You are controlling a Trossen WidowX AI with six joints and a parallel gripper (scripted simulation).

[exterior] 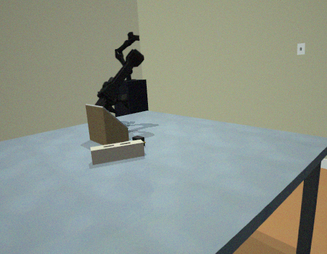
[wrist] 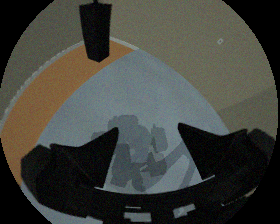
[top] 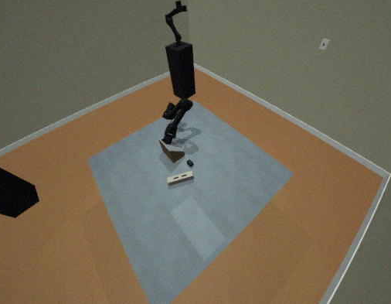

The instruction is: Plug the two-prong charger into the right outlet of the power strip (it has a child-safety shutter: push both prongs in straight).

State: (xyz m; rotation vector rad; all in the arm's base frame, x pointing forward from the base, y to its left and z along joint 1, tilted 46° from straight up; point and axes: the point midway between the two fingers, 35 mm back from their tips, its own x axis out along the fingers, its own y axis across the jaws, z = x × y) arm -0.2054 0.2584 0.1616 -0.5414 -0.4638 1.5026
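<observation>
My gripper tip is 46 cm short of the two-prong charger, 28 cm to the left of it and 6 cm above it.
</observation>
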